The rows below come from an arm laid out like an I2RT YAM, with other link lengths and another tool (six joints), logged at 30 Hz.
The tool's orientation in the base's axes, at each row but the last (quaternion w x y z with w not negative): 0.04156, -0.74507, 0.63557, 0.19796; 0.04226, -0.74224, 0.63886, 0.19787; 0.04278, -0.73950, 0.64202, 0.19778; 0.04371, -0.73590, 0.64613, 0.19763; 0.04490, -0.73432, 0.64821, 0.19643; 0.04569, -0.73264, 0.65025, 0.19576; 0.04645, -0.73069, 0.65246, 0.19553; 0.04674, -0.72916, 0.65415, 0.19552; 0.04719, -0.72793, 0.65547, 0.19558; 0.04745, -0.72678, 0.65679, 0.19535
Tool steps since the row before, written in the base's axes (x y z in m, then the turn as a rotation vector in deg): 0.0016, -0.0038, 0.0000, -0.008, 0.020, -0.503; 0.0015, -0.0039, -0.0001, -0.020, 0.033, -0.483; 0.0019, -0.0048, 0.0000, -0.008, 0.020, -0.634; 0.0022, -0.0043, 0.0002, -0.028, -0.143, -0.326; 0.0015, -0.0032, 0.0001, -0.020, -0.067, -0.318; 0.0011, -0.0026, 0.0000, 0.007, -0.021, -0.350; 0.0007, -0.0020, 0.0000, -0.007, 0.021, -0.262; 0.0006, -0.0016, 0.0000, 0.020, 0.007, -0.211; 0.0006, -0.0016, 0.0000, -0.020, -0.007, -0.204; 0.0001, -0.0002, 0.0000, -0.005, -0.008, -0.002
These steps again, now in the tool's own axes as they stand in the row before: 0.0037, -0.0008, -0.0016, 0.155, -0.091, 0.470; 0.0038, -0.0008, -0.0015, 0.135, -0.078, 0.459; 0.0047, -0.0010, -0.0020, 0.201, -0.117, 0.590; 0.0041, -0.0014, -0.0021, 0.244, -0.012, 0.260; 0.0031, -0.0009, -0.0015, 0.171, -0.030, 0.275; 0.0025, -0.0007, -0.0011, 0.141, -0.069, 0.313; 0.0019, -0.0004, -0.0008, 0.071, -0.045, 0.249; 0.0015, -0.0004, -0.0007, 0.068, -0.060, 0.192; 0.0015, -0.0004, -0.0007, 0.076, -0.018, 0.190; 0.0002, -0.0001, -0.0001, 0.008, 0.006, 0.000
